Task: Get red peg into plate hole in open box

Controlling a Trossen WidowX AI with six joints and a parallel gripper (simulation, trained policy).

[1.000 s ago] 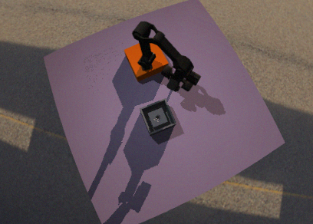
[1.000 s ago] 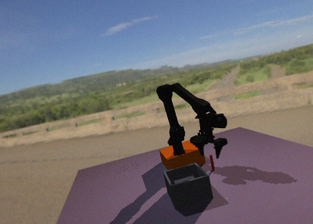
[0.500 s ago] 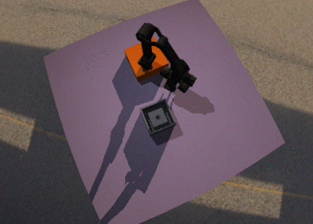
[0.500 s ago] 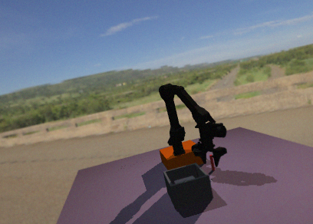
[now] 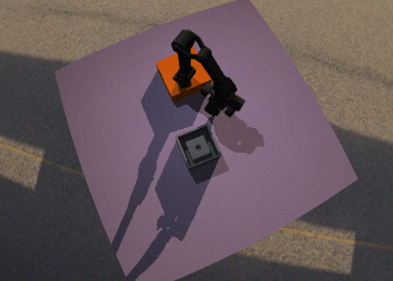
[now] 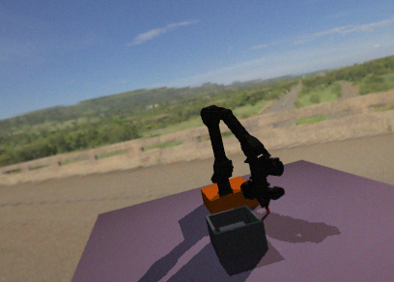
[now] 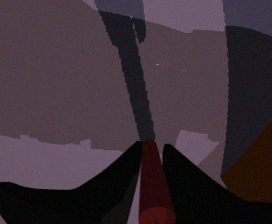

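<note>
My gripper tip is 19 cm short of the holed plate, 15 cm to the left of it and 2 cm below it. Also, from my gripper tip: red peg (1 cm to the left, 1 cm above); dark grey box (19 cm ahead, 15 cm to the right).
</note>
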